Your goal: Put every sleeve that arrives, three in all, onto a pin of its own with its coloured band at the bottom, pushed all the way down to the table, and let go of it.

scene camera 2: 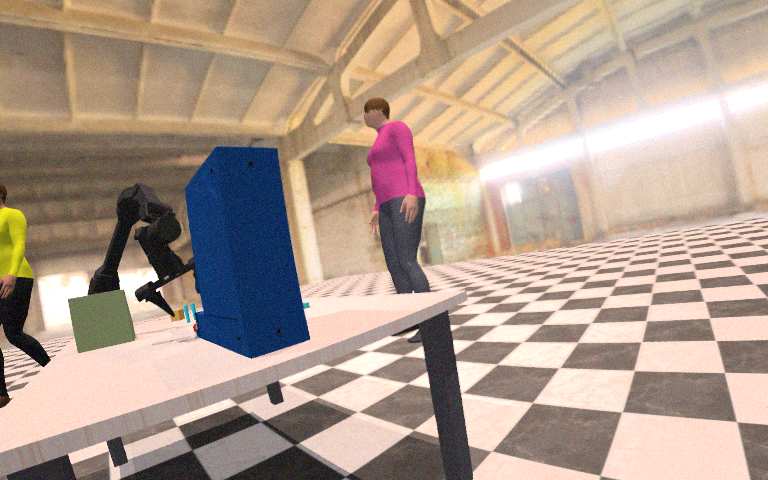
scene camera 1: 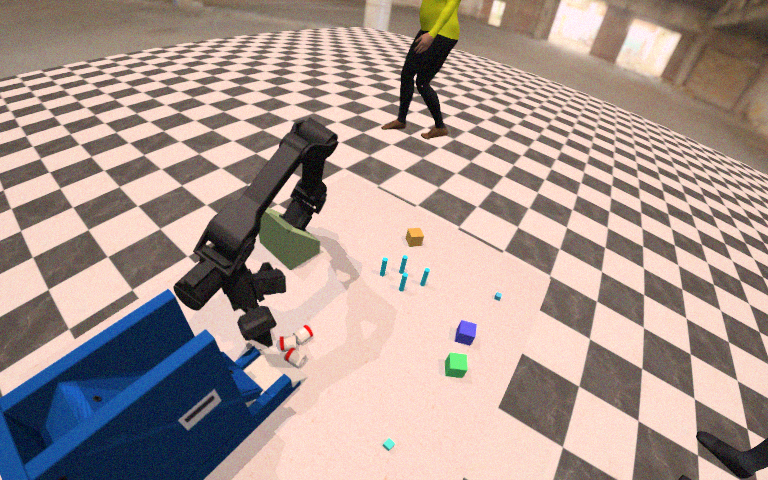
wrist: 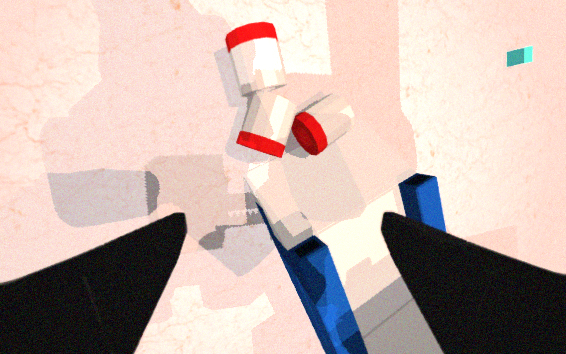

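Note:
Three white sleeves with red bands lie on their sides, close together, beyond the chute mouth: one sleeve (scene camera 1: 304, 334) (wrist: 261, 62) farthest from the chute, a middle sleeve (scene camera 1: 288, 342) (wrist: 267, 120) with its band toward the chute, and a third sleeve (scene camera 1: 296, 357) (wrist: 332, 120) with its banded end facing the middle one. My gripper (scene camera 1: 265, 341) (wrist: 285, 221) is open and empty, above the chute mouth and beside the sleeves. Several upright cyan pins, among them a left pin (scene camera 1: 384, 266) and a right pin (scene camera 1: 424, 276), stand bare across the table. In the second scene view the sleeves are mostly hidden.
A tall blue dispenser (scene camera 1: 141, 407) (scene camera 2: 254, 254) with a low-walled chute (wrist: 322, 295) stands beside the gripper. A green block (scene camera 1: 288, 240) (scene camera 2: 101, 320) stands near the arm's base. An orange cube (scene camera 1: 414, 237), a purple cube (scene camera 1: 465, 332), a green cube (scene camera 1: 455, 365) and a small turquoise cube (scene camera 1: 388, 444) (wrist: 519, 56) lie on the table.

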